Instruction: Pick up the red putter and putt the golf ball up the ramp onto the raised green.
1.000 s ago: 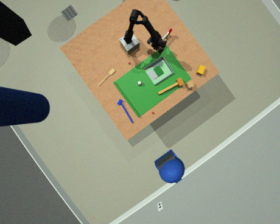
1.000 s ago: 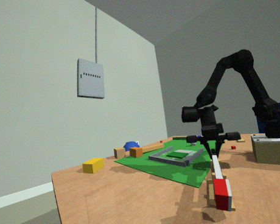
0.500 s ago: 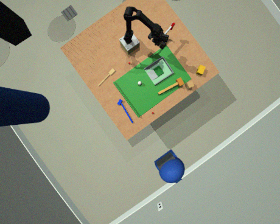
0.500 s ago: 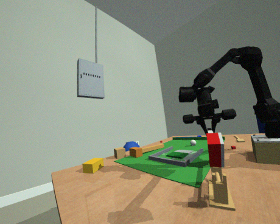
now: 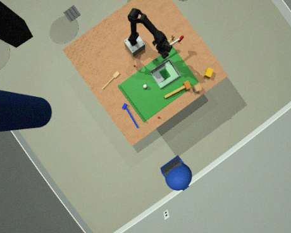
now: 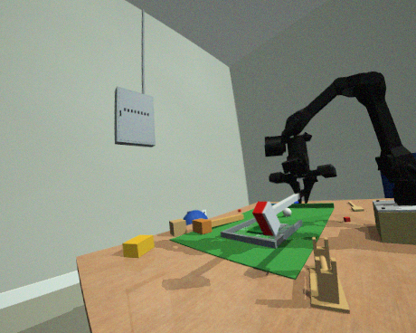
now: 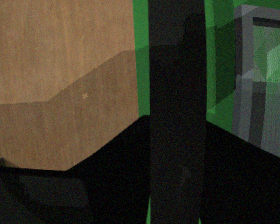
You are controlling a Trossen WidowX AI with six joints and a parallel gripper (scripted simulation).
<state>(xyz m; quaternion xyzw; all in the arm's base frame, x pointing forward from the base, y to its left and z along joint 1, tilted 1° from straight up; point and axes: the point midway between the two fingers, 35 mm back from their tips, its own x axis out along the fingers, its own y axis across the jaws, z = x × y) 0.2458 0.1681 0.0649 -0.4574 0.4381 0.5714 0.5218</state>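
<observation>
The red putter lies 12 cm to the left of my gripper tip, 2 cm above it and 1 cm behind it. Also, from my gripper tip: tan block (49 cm ahead, 16 cm to the left, 9 cm below); green mat (24 cm ahead, 16 cm to the right, 12 cm below); white golf ball (29 cm to the right, 19 cm ahead, 10 cm below).
</observation>
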